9 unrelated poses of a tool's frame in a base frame.
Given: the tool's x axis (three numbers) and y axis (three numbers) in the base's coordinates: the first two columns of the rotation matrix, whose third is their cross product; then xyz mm.
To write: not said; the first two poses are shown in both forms.
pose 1, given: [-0.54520, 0.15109, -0.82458, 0.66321, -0.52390, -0.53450, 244.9, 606.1, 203.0]
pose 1, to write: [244.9, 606.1, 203.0, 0.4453, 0.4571, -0.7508, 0.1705]
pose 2, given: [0.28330, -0.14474, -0.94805, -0.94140, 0.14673, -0.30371, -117.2, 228.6, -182.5]
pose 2, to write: [-117.2, 228.6, -182.5, -0.5548, 0.4894, 0.3447, 0.5778]
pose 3, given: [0.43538, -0.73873, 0.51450, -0.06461, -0.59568, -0.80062, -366.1, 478.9, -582.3]
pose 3, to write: [-366.1, 478.9, -582.3, -0.7645, 0.2627, -0.4618, 0.3649]
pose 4, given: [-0.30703, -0.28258, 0.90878, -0.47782, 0.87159, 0.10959, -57.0, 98.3, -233.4]
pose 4, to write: [-57.0, 98.3, -233.4, 0.2366, -0.8033, 0.0906, 0.5390]
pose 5, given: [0.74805, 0.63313, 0.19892, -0.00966, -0.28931, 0.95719, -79.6, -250.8, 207.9]
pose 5, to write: [-79.6, -250.8, 207.9, 0.7496, 0.2079, 0.2876, 0.5587]
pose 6, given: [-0.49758, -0.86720, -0.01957, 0.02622, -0.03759, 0.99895, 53.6, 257.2, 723.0]
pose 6, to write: [53.6, 257.2, 723.0, 0.3530, -0.5955, -0.6278, 0.3558]
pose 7, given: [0.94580, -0.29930, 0.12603, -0.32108, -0.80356, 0.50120, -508.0, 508.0, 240.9]
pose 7, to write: [-508.0, 508.0, 240.9, 0.9494, -0.1634, 0.0204, 0.2675]
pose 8, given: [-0.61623, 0.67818, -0.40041, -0.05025, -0.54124, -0.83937, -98.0, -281.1, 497.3]
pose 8, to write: [-98.0, -281.1, 497.3, -0.3733, -0.4205, 0.7945, 0.2292]
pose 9, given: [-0.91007, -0.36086, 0.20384, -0.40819, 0.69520, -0.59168, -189.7, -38.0, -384.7]
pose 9, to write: [-189.7, -38.0, -384.7, 0.2090, -0.9200, 0.3297, 0.0359]
